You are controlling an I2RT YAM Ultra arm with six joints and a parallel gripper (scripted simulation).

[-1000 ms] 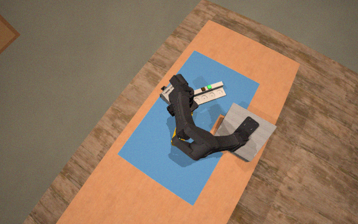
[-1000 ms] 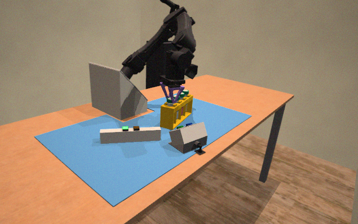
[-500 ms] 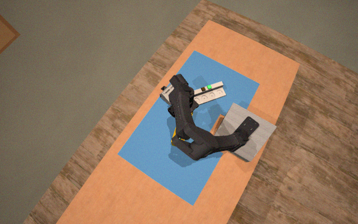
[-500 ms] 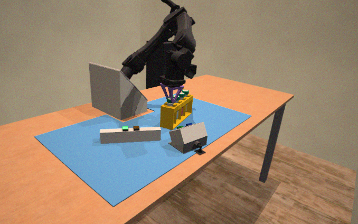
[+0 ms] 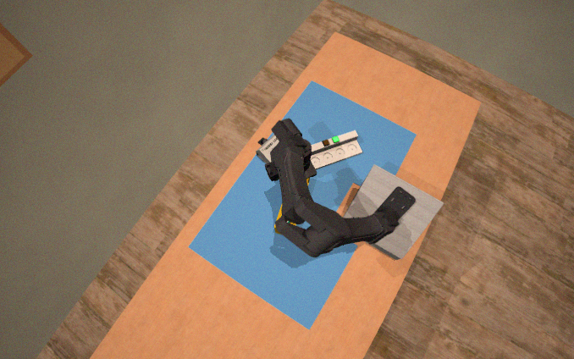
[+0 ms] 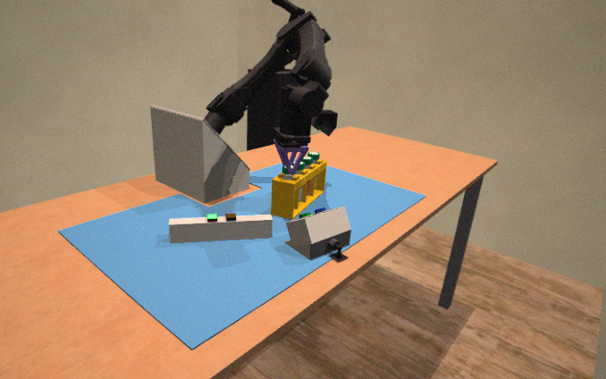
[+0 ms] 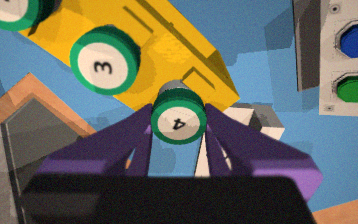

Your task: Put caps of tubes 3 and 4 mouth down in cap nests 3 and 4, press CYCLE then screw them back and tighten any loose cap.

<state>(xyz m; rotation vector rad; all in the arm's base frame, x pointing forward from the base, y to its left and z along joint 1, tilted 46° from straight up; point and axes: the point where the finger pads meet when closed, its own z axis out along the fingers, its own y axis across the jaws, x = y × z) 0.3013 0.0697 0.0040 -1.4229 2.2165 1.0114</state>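
The cap 4 lies right at my hand. Also, from my hand: cap 3: 20 mm behind, 50 mm to the left, 10 mm below; then blue key: 140 mm ahead, 30 mm to the right, 50 mm below; then cap 2: 40 mm behind, 100 mm to the left, 10 mm below.
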